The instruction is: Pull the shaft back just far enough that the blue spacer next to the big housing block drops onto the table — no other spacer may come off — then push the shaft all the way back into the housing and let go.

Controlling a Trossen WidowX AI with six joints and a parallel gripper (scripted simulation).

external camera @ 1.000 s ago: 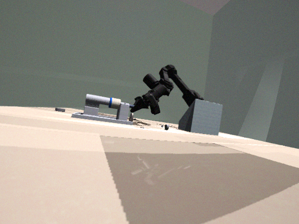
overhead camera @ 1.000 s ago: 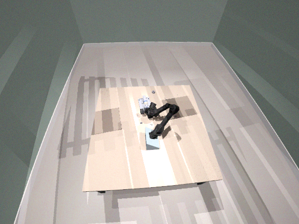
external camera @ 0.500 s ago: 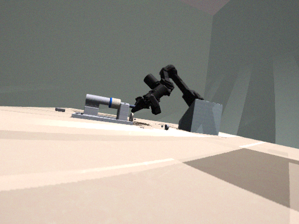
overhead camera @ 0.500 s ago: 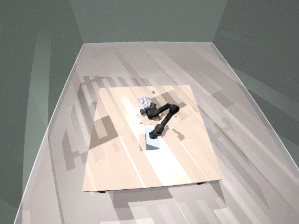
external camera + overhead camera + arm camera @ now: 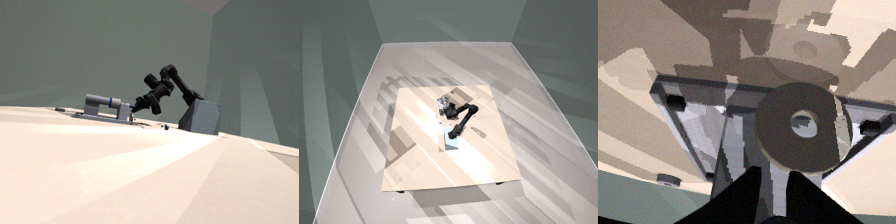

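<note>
The dark shaft lies 60 mm ahead of my gripper tip and 30 mm above it. From my gripper tip the other things lie so: beige spacer 80 mm ahead, 20 mm above; blue spacer 110 mm ahead, 20 mm above; dark piece 140 mm behind, 100 mm to the left, 40 mm below.
</note>
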